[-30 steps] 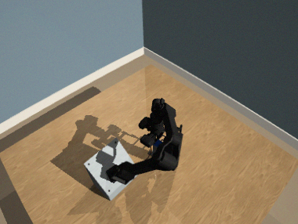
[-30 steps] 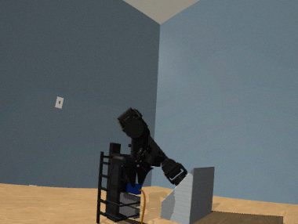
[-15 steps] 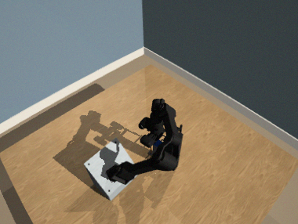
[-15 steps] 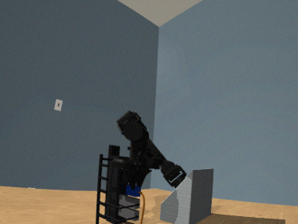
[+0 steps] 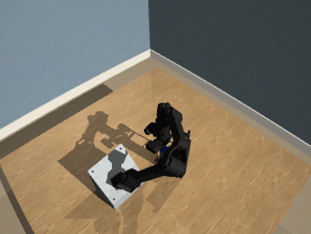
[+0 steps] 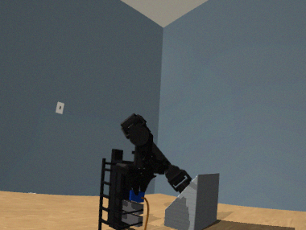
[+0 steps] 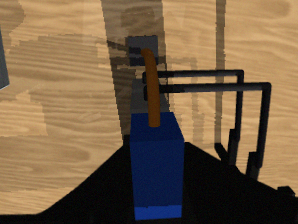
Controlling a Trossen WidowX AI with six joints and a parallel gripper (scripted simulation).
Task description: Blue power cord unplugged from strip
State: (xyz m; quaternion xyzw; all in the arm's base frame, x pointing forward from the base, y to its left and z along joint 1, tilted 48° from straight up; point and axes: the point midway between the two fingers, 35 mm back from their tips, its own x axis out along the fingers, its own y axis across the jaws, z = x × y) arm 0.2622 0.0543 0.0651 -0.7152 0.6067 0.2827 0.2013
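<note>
Right now my gripper tip is 10 mm short of the blue plug and 30 mm to the left of it.
</note>
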